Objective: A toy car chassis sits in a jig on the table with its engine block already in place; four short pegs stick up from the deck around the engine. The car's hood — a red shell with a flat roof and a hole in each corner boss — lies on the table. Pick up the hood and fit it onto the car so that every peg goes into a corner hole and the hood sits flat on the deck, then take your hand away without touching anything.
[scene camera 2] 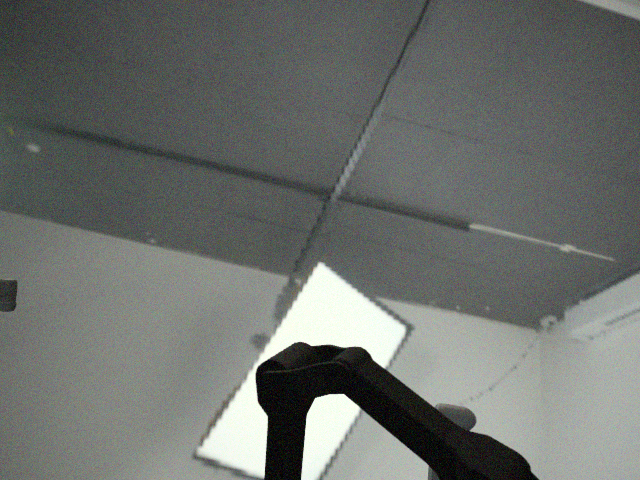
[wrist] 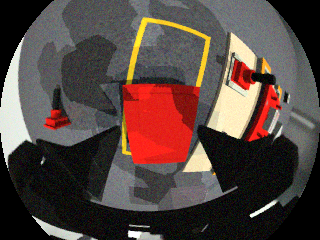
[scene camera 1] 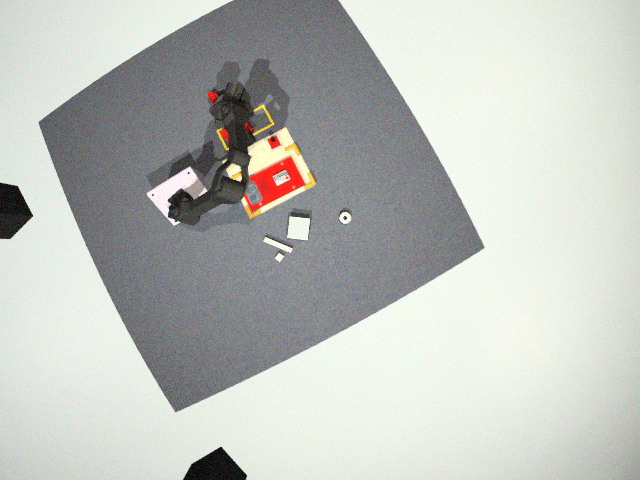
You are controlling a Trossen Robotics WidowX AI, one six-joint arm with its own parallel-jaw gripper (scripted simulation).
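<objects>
Cream jig [wrist: 232, 110] [scene camera 1: 261, 151]: same spot.
</objects>
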